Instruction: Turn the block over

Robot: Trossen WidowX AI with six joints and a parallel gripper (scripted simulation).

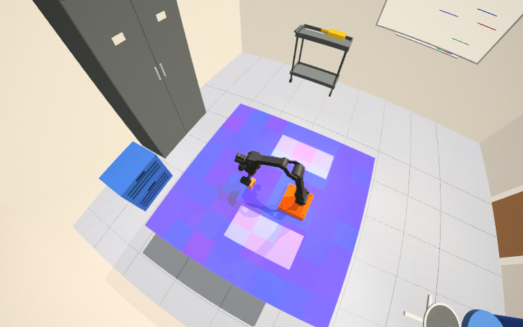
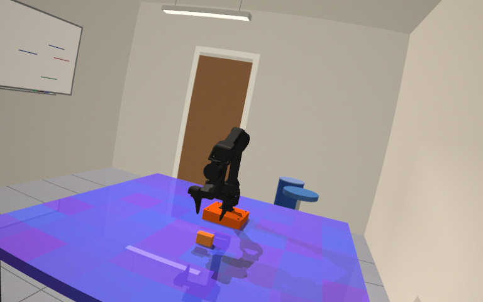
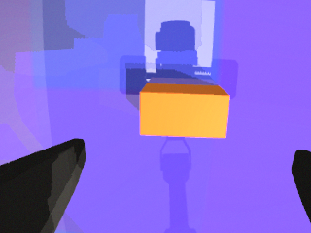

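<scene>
My gripper tip is now 1 cm past the block and 9 cm above it.
</scene>
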